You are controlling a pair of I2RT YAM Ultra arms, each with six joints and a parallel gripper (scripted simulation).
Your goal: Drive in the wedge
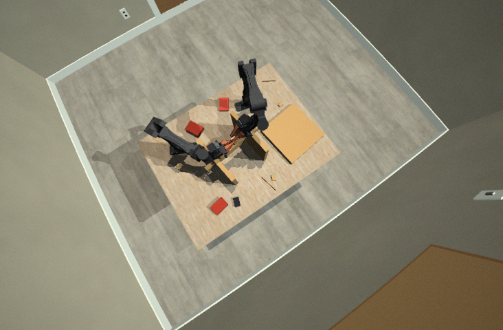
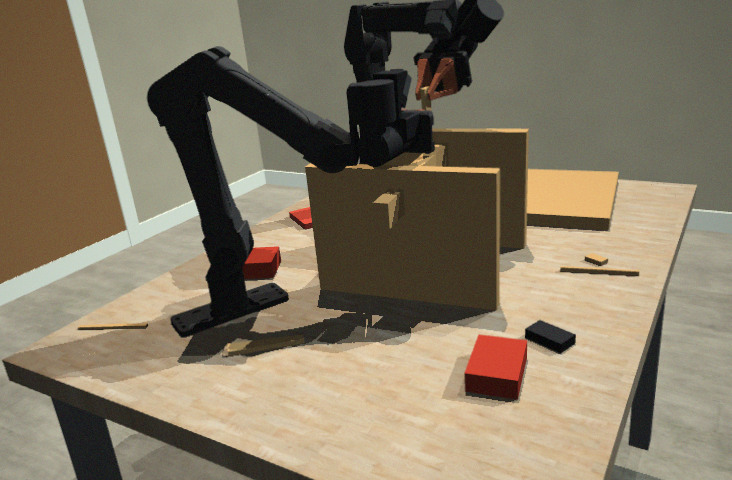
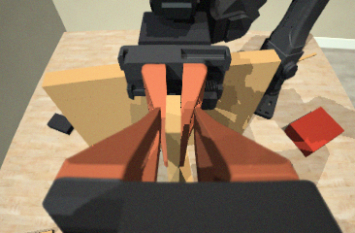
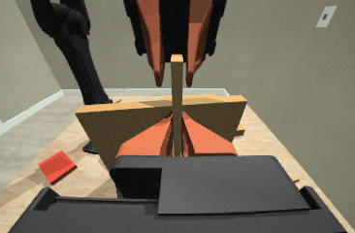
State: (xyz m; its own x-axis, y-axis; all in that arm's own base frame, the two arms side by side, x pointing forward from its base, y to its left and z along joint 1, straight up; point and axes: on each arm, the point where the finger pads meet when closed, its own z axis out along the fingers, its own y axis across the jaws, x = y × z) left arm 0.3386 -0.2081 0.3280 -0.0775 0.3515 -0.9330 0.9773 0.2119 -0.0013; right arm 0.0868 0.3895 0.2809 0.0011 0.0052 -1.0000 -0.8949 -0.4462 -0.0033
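Now: left hand 20 mm to the left of the rail and 140 mm above it. From my left hand the other things lie so: flat panel: 120 mm ahead, 410 mm to the left, 310 mm below; then black block: 270 mm ahead, 210 mm to the right, 320 mm below.
The rail is 2 cm to the right of my right hand and 10 cm below it. The rest, counted from my right hand: flat panel (12 cm ahead, 41 cm to the left, 27 cm below); black block (27 cm ahead, 21 cm to the right, 27 cm below).
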